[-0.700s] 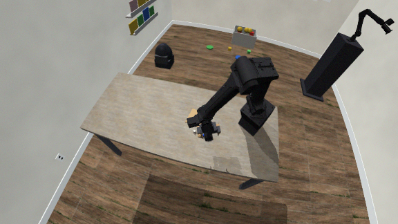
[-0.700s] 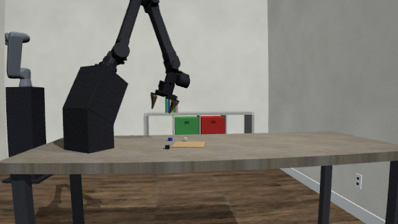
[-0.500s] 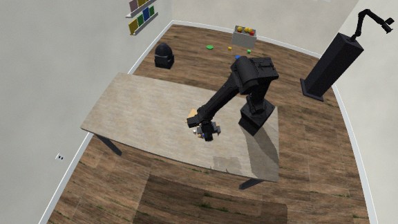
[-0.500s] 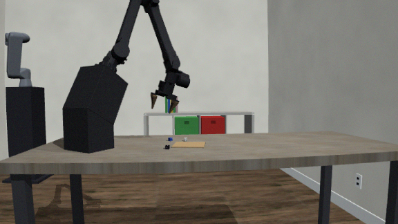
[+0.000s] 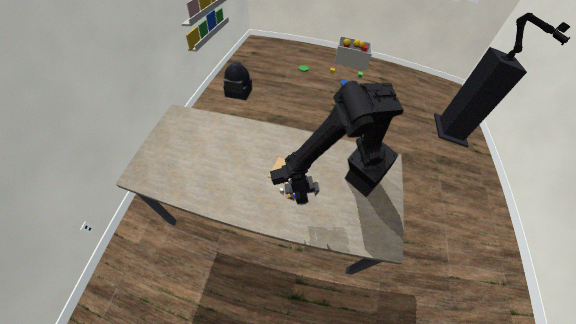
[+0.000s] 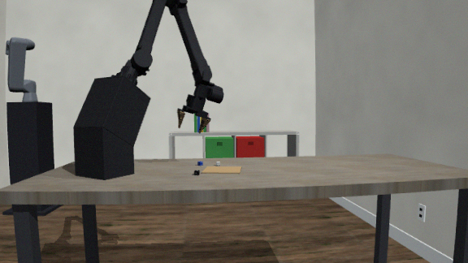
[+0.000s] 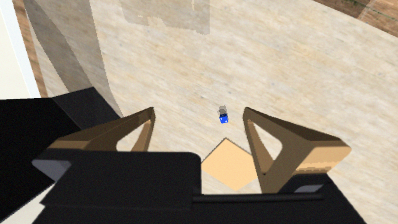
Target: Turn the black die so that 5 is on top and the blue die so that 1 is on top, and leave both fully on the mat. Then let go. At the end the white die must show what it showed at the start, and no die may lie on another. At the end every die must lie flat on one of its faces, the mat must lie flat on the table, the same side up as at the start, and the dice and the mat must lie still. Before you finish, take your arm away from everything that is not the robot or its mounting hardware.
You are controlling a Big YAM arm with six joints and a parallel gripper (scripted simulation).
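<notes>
Now: the black die 280 mm to the right of my hand, 150 mm below it and 40 mm ahead of it. From my hand the other things lie so: blue die (150 mm below, 60 mm to the right, 50 mm ahead); white die (150 mm below, 120 mm ahead, 70 mm to the right); tan mat (190 mm to the right, 150 mm below, 140 mm ahead).
</notes>
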